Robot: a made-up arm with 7 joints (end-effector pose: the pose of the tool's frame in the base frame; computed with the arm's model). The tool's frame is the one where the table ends.
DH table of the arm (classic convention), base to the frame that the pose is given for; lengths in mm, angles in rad. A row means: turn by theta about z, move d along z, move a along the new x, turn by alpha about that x. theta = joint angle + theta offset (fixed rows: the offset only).
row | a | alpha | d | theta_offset
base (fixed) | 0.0 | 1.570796 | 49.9 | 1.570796
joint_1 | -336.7 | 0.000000 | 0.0 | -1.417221
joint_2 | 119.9 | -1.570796 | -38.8 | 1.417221
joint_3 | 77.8 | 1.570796 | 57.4 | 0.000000
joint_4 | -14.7 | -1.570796 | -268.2 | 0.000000
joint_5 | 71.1 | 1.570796 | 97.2 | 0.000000
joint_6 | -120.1 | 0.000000 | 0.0 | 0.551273
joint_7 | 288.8 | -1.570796 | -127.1 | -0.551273
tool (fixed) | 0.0 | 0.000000 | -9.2 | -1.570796
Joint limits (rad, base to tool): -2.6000..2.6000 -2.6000..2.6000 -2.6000..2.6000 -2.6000..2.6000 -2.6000..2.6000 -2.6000..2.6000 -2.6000..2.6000
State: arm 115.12 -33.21 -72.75 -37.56 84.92 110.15 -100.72
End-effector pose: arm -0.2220 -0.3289 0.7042 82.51 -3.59 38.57
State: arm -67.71 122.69 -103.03 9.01 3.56 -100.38 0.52
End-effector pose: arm 0.0855 0.5917 0.6152 -103.97 53.33 -106.07
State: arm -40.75 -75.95 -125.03 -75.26 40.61 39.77 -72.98
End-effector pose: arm 0.2126 -0.1754 -0.1616 -40.27 -67.39 -141.31
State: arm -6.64 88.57 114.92 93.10 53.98 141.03 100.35
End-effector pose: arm -0.1060 -0.0339 0.0576 -175.65 -41.27 -106.08
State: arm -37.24 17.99 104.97 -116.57 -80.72 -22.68 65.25
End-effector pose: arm -0.2542 0.0410 0.1907 -84.59 -55.04 144.78
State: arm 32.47 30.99 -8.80 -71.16 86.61 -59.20 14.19
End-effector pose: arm -0.4744 -0.2936 0.5259 -37.55 8.35 83.75
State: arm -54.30 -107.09 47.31 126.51 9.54 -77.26 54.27
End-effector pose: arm -0.2624 0.5523 0.1910 -61.42 19.65 -38.10
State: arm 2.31 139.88 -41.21 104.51 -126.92 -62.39 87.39
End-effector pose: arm -0.1563 -0.0214 0.4257 165.35 -71.17 172.39
